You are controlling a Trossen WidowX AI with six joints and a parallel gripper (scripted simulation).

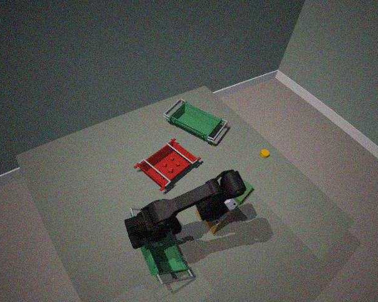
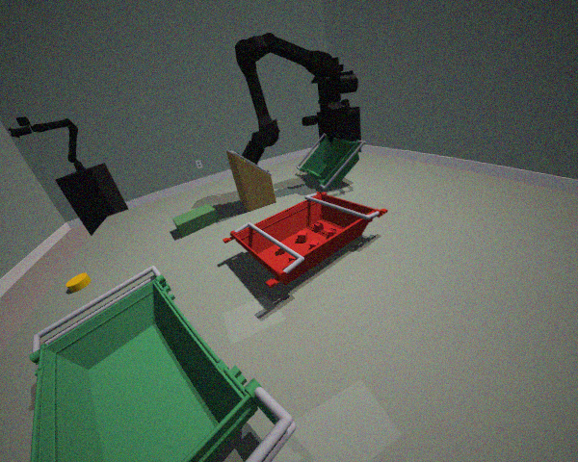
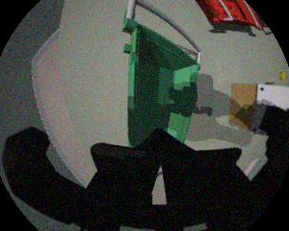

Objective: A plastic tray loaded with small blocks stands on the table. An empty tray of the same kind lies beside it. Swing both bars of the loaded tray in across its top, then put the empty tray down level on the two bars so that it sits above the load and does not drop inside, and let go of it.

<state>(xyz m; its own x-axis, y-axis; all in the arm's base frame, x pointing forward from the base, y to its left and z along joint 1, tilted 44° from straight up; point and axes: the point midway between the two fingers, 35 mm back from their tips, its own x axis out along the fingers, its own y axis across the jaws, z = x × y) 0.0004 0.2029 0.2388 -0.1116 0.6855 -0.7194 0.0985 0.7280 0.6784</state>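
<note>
Now: the green tray 60 mm below my gripper tip and 20 mm to the right of it. From my gripper tip the other things lie so: yellow disc 840 mm to the right, 220 mm ahead, 120 mm below; then flat green block 530 mm to the right, 110 mm below, 80 mm ahead.
</note>
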